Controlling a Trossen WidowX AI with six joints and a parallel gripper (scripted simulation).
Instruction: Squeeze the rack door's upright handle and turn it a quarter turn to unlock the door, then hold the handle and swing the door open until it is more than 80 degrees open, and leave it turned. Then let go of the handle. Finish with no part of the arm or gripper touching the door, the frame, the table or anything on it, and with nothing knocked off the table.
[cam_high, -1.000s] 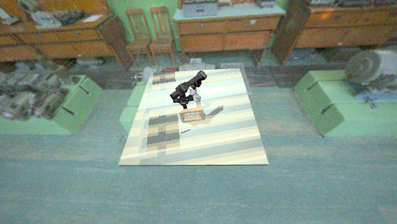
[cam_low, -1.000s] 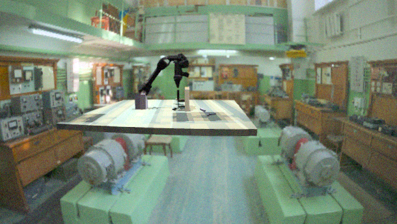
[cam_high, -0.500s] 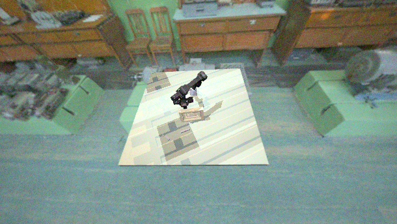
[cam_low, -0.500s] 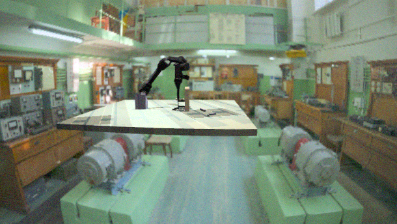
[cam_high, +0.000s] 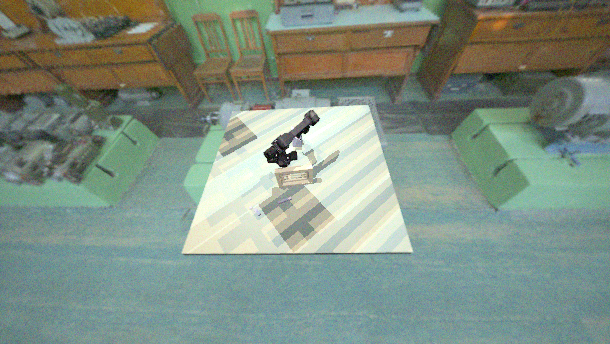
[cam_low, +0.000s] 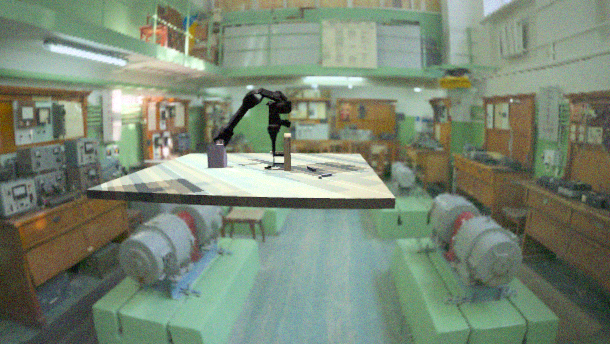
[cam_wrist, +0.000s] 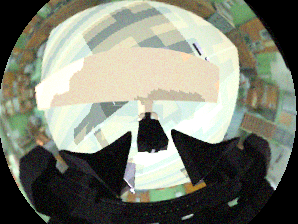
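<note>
The black upright handle lies 10 mm behind my gripper tip and 40 mm below it. Round my gripper tip: grey part: 290 mm ahead, 140 mm to the right, 130 mm below.
</note>
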